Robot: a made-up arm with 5 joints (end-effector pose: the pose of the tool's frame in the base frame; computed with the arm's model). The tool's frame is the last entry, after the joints. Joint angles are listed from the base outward.
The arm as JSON. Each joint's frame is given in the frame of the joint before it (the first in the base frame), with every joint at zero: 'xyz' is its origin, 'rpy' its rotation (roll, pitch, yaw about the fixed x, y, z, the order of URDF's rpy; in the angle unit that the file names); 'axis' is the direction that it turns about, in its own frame. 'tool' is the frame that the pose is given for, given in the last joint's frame.
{
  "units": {
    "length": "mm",
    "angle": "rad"
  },
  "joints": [
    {
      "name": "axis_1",
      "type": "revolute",
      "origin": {
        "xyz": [
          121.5,
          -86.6,
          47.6
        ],
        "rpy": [
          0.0,
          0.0,
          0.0
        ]
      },
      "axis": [
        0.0,
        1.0,
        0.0
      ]
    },
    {
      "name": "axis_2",
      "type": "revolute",
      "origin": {
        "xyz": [
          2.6,
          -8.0,
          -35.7
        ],
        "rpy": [
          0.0,
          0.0,
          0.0
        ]
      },
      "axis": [
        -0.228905,
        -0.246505,
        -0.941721
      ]
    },
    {
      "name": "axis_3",
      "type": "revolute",
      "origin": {
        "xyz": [
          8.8,
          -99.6,
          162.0
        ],
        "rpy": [
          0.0,
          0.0,
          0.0
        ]
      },
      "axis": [
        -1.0,
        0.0,
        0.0
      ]
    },
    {
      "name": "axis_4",
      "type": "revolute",
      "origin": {
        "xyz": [
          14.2,
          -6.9,
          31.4
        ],
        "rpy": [
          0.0,
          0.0,
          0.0
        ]
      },
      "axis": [
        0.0,
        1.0,
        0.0
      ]
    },
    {
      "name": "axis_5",
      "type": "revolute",
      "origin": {
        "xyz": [
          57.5,
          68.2,
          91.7
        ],
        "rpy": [
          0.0,
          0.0,
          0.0
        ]
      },
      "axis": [
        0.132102,
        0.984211,
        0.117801
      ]
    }
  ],
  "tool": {
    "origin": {
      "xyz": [
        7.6,
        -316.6,
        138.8
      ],
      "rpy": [
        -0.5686,
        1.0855,
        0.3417
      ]
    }
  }
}
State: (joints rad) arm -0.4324 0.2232 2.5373 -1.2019 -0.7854
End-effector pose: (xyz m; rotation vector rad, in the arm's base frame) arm -0.1320 0.0771 0.1586 2.7695 0.3929 -0.2934
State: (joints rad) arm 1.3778 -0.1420 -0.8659 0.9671 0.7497
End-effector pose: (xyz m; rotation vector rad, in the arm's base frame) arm 0.0723 -0.3077 -0.2427 -1.5554 -1.3519 -1.4771
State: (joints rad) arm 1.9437 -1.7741 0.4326 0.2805 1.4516
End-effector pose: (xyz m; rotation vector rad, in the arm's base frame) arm 0.0179 0.1798 -0.3241 -0.2279 -0.1745 -1.7345
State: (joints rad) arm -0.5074 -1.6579 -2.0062 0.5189 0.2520
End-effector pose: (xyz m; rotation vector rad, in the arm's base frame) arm 0.2757 0.1262 -0.1283 -0.6424 -0.8435 -2.4090
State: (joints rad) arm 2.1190 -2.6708 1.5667 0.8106 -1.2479
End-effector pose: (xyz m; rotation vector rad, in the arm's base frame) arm 0.3601 -0.0461 -0.2395 0.4985 -0.1249 1.4599
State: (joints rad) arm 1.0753 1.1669 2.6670 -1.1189 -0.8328
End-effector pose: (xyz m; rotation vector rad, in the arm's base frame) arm 0.2081 0.2070 0.0773 1.6759 -0.5425 -1.8515
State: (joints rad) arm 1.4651 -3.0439 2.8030 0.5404 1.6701
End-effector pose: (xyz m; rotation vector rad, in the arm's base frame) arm 0.4474 -0.0130 0.0952 -1.0759 1.5974 1.9196
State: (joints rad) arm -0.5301 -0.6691 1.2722 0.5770 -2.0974
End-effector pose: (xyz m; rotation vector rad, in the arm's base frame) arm -0.0355 -0.2201 0.3592 -2.0592 -1.4032 -0.1155
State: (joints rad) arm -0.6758 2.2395 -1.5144 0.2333 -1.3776
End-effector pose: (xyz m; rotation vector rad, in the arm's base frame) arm 0.0630 0.0983 -0.2267 0.5290 -1.5108 -1.9730
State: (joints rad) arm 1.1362 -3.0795 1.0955 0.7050 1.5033
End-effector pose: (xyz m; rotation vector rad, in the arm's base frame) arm 0.2679 0.3414 0.1415 1.6449 -0.0776 -1.8539
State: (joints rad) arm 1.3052 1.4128 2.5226 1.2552 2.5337
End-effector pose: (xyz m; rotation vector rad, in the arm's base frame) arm 0.3686 0.1133 0.1167 1.1371 -0.2392 -2.4045
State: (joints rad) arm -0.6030 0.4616 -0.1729 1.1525 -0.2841
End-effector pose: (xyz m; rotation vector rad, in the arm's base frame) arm 0.0172 -0.4960 0.2847 -0.2505 1.0459 0.5213
